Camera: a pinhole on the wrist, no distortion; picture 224 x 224 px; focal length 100.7 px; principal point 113.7 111.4 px. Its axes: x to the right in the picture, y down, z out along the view. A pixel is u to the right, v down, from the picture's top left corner.
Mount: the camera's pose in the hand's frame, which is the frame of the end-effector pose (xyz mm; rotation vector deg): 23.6 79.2 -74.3 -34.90 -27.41 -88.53
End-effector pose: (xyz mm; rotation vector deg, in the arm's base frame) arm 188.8 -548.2 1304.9 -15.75 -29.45 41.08
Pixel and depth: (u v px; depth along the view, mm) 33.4 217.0 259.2
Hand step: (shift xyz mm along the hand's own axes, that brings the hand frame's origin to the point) 320.6 384.2 -23.9
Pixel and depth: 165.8 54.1 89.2
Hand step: -19.4 103.7 26.7
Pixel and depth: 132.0 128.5 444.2
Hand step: 138.1 293.7 313.5
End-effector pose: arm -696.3 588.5 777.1 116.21 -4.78 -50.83
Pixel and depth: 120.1 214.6 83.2
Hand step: 116.0 122.1 -12.3
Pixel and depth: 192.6 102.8 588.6
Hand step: 21.1 100.9 674.8
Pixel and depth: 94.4 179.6 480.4
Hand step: 392.6 432.6 215.7
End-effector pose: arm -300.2 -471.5 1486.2 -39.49 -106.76 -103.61
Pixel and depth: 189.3 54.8 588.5
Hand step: -258.0 134.9 679.7
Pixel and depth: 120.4 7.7 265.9
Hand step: -225.1 252.9 158.0
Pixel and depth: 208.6 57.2 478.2
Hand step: -195.1 53.1 596.2
